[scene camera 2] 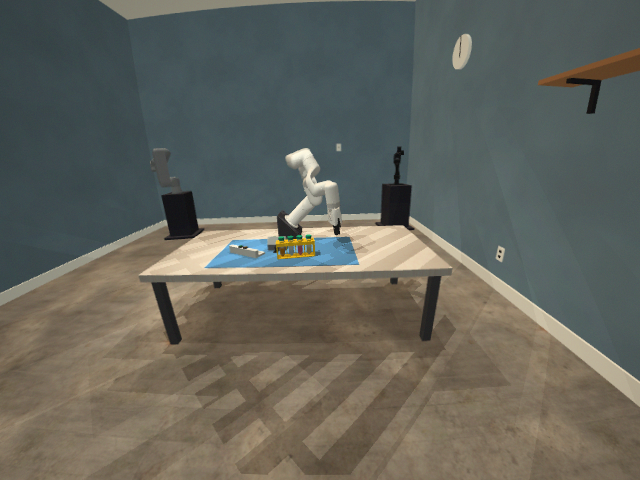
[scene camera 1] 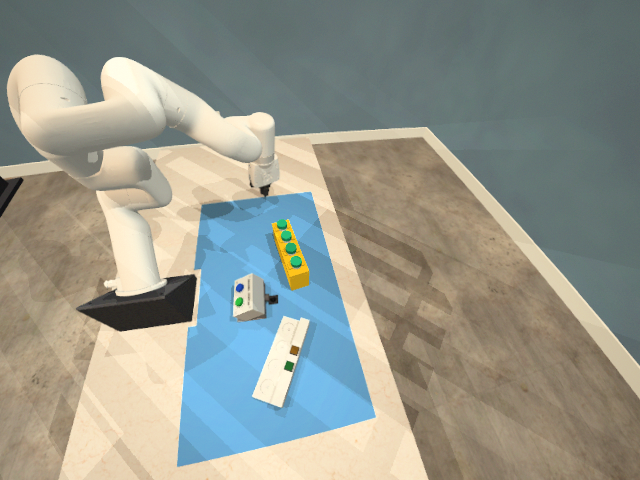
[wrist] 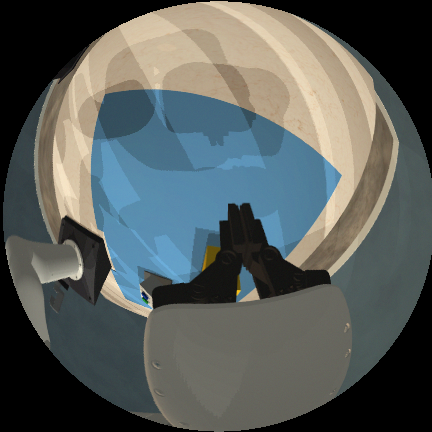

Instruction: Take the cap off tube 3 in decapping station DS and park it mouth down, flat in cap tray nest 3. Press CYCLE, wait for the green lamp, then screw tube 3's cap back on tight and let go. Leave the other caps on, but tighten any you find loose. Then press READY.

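Pixels of known places: gripper, between the fingertips: [scene camera 2: 337, 234] [scene camera 1: 264, 193] [wrist: 236, 216]; arm's base, origin of its link: [scene camera 2: 291, 222] [scene camera 1: 142, 288] [wrist: 71, 259].
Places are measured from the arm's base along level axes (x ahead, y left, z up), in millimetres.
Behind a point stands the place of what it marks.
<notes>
My gripper [scene camera 1: 265, 194] {x 414, y 269, z 13 mm} [scene camera 2: 337, 231] {x 414, y 269, z 13 mm} [wrist: 236, 216] {x 414, y 269, z 13 mm} is shut with nothing between its fingers, above the mat's far edge and beyond the rack. The yellow rack [scene camera 1: 299, 280] {x 439, y -94, z -40 mm} [scene camera 2: 295, 256] {x 458, y 11, z -89 mm} [wrist: 211, 254] {x 417, y 126, z -70 mm} holds upright tubes with green caps in a row; which is tube 3 I cannot tell. My fingers partly hide it in the wrist view. The white cap tray [scene camera 1: 262, 393] {x 261, y -351, z -83 mm} [scene camera 2: 244, 252] {x 378, y -293, z -72 mm} has faint round nests, with no cap visible in them. The grey-white control box [scene camera 1: 255, 297] {x 301, y -116, z -21 mm} [wrist: 157, 281] {x 296, y -38, z -73 mm} carries a blue button [scene camera 1: 239, 287] {x 262, y -69, z -23 mm} and a green button [scene camera 1: 238, 301] {x 253, y -112, z -24 mm}; their labels are unreadable.
A small black block [scene camera 1: 272, 299] {x 345, y -107, z -87 mm} sticks out beside the control box, towards the rack. A brown square [scene camera 1: 294, 350] {x 367, y -286, z -40 mm} and a dark green square [scene camera 1: 288, 365] {x 342, y -316, z -40 mm} mark the tray's raised strip. These things stand on the blue mat [scene camera 1: 222, 413] {x 156, y -361, z -94 mm} on the table [scene camera 1: 118, 403] {x -97, y -260, z -97 mm} [scene camera 2: 413, 258] {x 607, y 669, z -97 mm}.
</notes>
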